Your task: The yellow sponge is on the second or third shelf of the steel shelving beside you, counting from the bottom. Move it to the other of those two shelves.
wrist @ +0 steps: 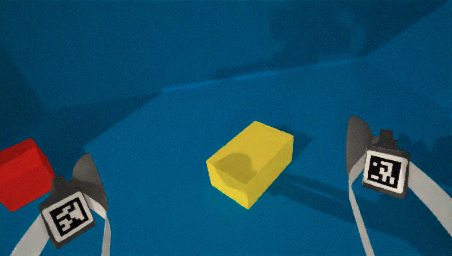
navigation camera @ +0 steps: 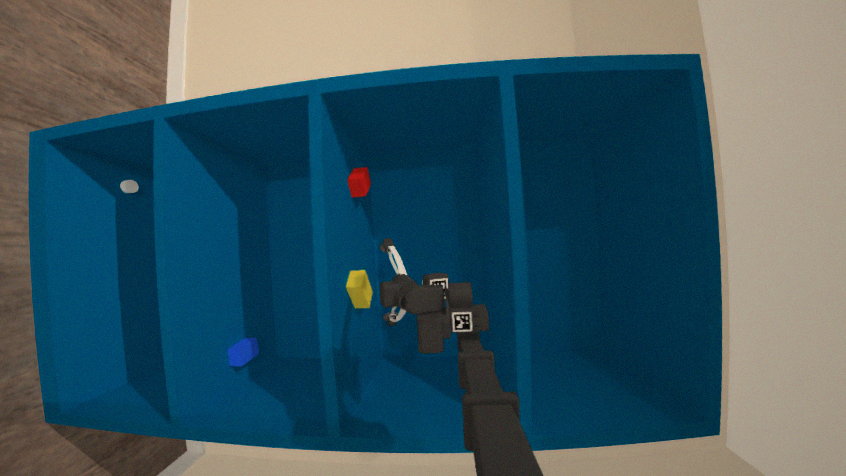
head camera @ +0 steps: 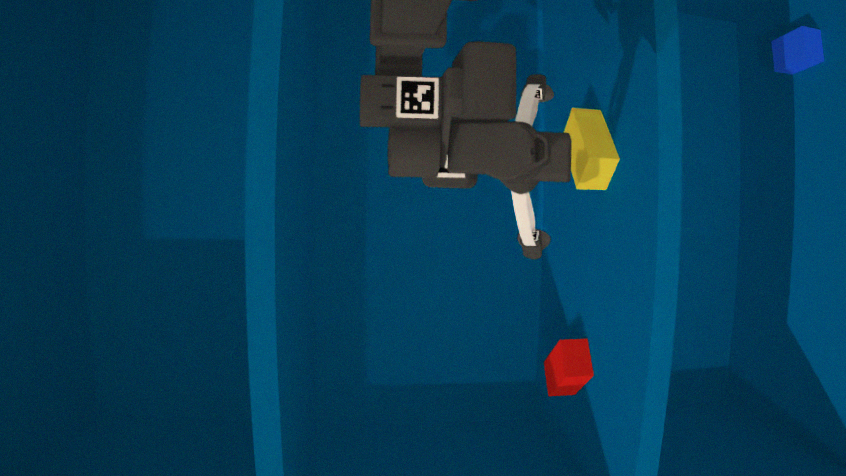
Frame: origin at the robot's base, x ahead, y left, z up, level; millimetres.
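Seen in the pictures: gripper, fingertip midpoint: (wrist: 223, 154).
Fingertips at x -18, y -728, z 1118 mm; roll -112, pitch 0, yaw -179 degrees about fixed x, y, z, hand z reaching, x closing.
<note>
Offsets run from my fingertips to a thing's middle. "spot": to the spot under its first point.
The yellow sponge @[dx -32, dy -93, dz -104 mm] (head camera: 593, 149) (navigation camera: 358, 289) (wrist: 250, 162) lies on the third shelf from the bottom of the shelving (navigation camera: 414, 76), which looks blue and appears sideways in the navigation view, its bottom at the left. My gripper (head camera: 537, 165) (navigation camera: 388, 281) (wrist: 223, 154) is open and empty inside the same bay, above the sponge and apart from it. In the wrist view the sponge shows between the two spread fingertips, farther off on the shelf surface. In the head view the gripper body adjoins the sponge's left edge.
A red block @[dx +300, dy -135, dz -104 mm] (head camera: 569, 367) (navigation camera: 358, 182) (wrist: 25, 175) lies on the third shelf, to the left in the wrist view. A blue block @[dx -246, dy -171, dz -561 mm] (head camera: 797, 49) (navigation camera: 243, 352) lies on the second shelf. A white object @[dx +372, dy -148, dz -1029 mm] (navigation camera: 129, 186) is on the bottom shelf. A shelf board edge @[spot: dx +75, dy +77, dz -142 mm] (head camera: 668, 236) (navigation camera: 319, 236) separates the second and third bays.
</note>
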